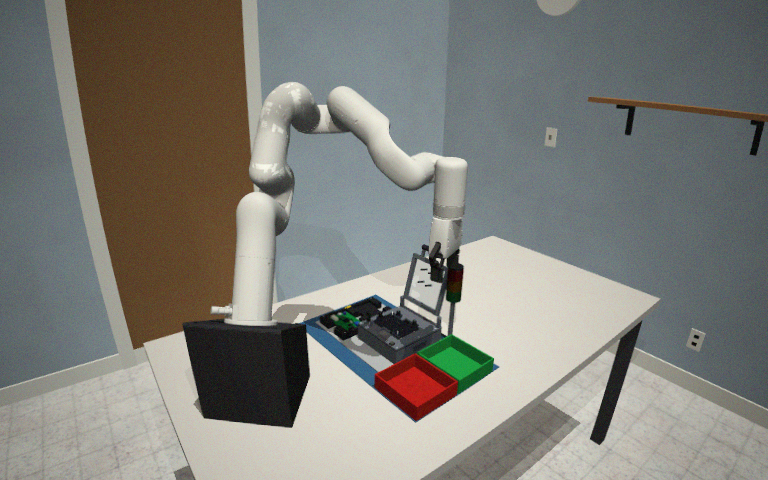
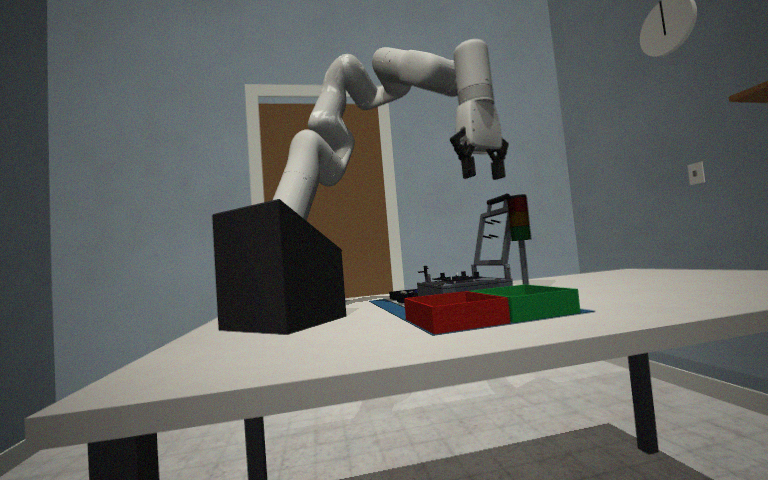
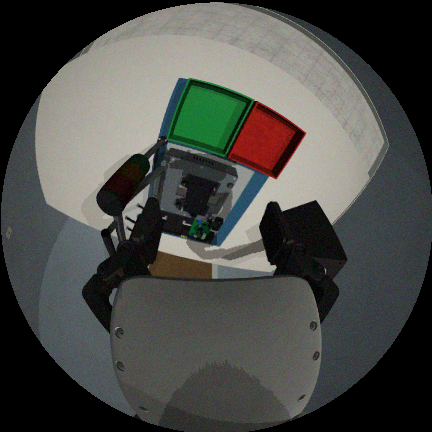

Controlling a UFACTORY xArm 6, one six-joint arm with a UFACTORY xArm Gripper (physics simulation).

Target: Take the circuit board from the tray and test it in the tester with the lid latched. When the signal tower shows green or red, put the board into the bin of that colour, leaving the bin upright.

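Where they show: gripper, fingertip midpoint: (image 1: pixel 444 274) (image 2: pixel 484 178) (image 3: pixel 212 211); arm's base, origin of the base link: (image 1: pixel 250 323) (image 2: pixel 281 233).
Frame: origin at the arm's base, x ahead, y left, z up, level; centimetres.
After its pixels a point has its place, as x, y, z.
Observation:
The green circuit board (image 1: pixel 346 321) @[32.8, 20.0, -19.3] (image 3: pixel 200 228) @[33.0, 20.3, -19.3] lies in the black tray (image 1: pixel 346 332) @[29.9, 13.3, -18.7], beside the grey tester (image 1: pixel 396 339) @[39.4, -0.8, -15.6] (image 2: pixel 461 284) @[41.7, -4.0, -15.6] (image 3: pixel 175 199) @[46.8, 9.5, -15.5]. The tester's lid (image 1: pixel 408 283) @[51.6, 13.7, -7.0] (image 2: pixel 480 240) @[52.7, 13.7, -5.2] stands open, its handle at the top. The signal tower (image 1: pixel 454 283) @[56.2, -3.6, -0.2] (image 2: pixel 519 217) @[56.9, -4.0, -1.1] (image 3: pixel 124 185) @[56.5, -3.8, 2.0] stands beside the lid with dark, unlit-looking red, amber and green segments. The red bin (image 1: pixel 416 384) @[37.8, -14.8, -20.9] (image 2: pixel 458 314) @[35.5, -25.0, -18.6] (image 3: pixel 266 139) @[35.5, -16.9, -20.9] and green bin (image 1: pixel 457 362) @[53.2, -12.1, -21.0] (image 2: pixel 544 304) @[52.2, -21.4, -18.9] (image 3: pixel 211 116) @[50.1, -13.5, -20.9] stand upright and empty. My gripper (image 2: pixel 483 169) @[47.4, -10.3, 7.5] (image 3: pixel 212 211) @[47.4, -10.3, 7.5] is open and empty, above the lid and tower.
A blue mat (image 1: pixel 345 353) @[26.7, 6.9, -21.3] (image 3: pixel 245 207) @[24.6, 4.7, -21.3] lies under the tray, tester and bins on the white table (image 1: pixel 543 316) @[95.7, -5.2, -21.5] (image 2: pixel 186 367) @[-6.2, -32.3, -21.5]. The black base block (image 1: pixel 243 373) @[-4.5, -9.6, -6.3] (image 2: pixel 277 271) @[2.5, -13.9, -9.0] (image 3: pixel 312 235) @[8.3, -7.5, -7.3] carries the arm at the table's left. The raised lid and the tower's pole (image 2: pixel 523 263) @[57.4, -2.5, -12.1] stand up from the work area.

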